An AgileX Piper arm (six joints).
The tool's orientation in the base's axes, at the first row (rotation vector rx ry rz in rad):
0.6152, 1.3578, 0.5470
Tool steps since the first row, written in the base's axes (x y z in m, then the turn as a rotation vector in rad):
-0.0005, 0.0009, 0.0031, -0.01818, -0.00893, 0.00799
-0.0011, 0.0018, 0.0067, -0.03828, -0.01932, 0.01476
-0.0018, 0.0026, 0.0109, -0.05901, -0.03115, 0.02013
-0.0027, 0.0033, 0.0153, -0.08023, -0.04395, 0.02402
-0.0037, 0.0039, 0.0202, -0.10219, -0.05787, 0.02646
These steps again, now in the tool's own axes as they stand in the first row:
-0.0017, 0.0028, -0.0003, -0.01430, -0.00086, -0.01640
-0.0037, 0.0059, -0.0006, -0.02897, -0.00361, -0.03470
-0.0063, 0.0094, -0.0009, -0.04371, -0.00836, -0.05364
-0.0091, 0.0129, -0.0014, -0.05810, -0.01483, -0.07314
-0.0124, 0.0167, -0.0019, -0.07232, -0.02311, -0.09342

